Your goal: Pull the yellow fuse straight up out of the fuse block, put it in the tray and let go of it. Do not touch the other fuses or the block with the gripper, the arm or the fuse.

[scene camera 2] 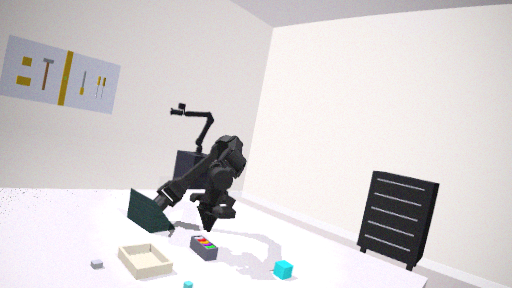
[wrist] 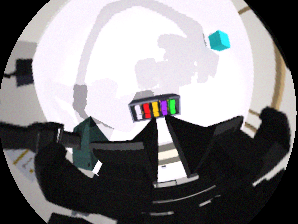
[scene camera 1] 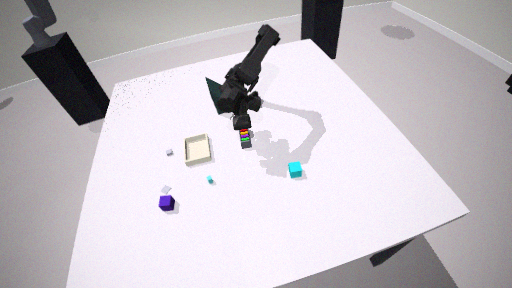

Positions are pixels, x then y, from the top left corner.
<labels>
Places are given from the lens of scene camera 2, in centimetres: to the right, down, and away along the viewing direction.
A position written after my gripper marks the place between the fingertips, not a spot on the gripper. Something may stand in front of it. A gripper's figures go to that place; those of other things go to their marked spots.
my gripper (scene camera 2: 206, 231): -16, 27, 87
cream tray (scene camera 2: 138, 258): -33, 32, 74
</labels>
